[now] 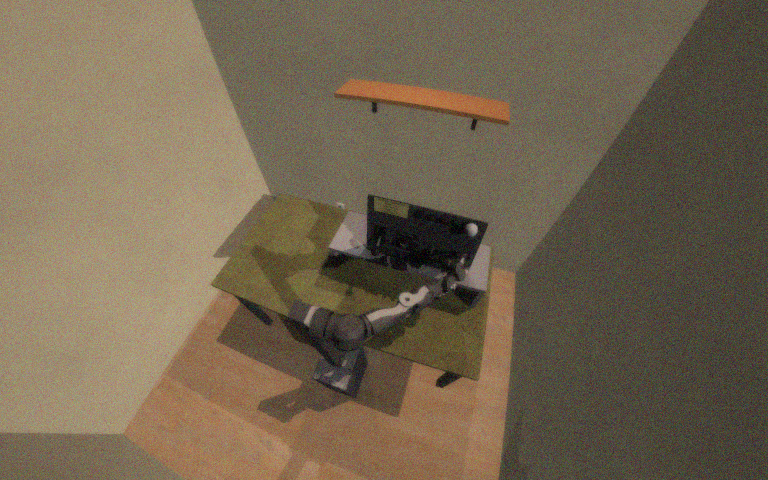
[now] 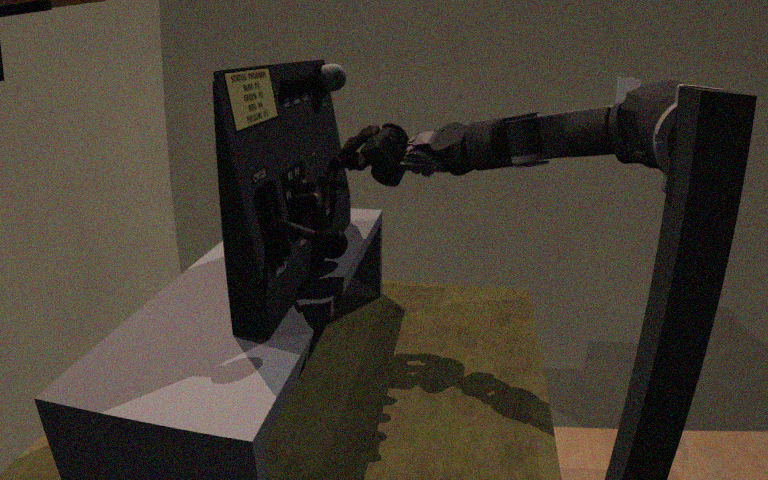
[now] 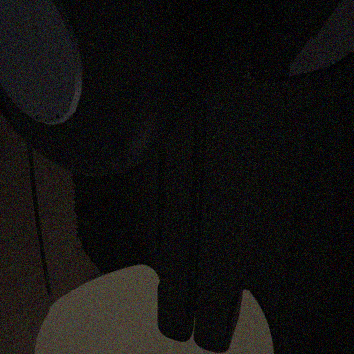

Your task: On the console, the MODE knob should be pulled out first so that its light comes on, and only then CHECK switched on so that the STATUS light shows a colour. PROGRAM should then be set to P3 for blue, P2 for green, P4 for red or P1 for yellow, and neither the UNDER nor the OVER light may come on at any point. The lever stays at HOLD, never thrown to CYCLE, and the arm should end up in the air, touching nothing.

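The dark console (image 1: 421, 226) (image 2: 243, 164) stands upright, with a yellow program card (image 1: 390, 207) (image 2: 252, 99) at its upper left. A pale ball (image 1: 471, 229) (image 2: 333, 76) at its upper right shows no colour. The lever (image 2: 300, 227) sticks out low on the face, near the CYCLE label; its exact setting is hard to read. My gripper (image 1: 461, 263) (image 2: 342, 159) (image 3: 214, 216) is shut, its two fingers side by side with no object visible between them. It is at the right part of the face, below the ball; contact is unclear. MODE, CHECK, PROGRAM and the small lights are too dark to read.
The console stands on a pale plinth (image 1: 348, 232) (image 2: 141, 362) on the green table (image 1: 441, 339) (image 2: 453, 316). An orange wall shelf (image 1: 424, 101) is high above. The arm's dark post (image 2: 679, 271) stands in front. The protruding lever is left of and below my gripper.
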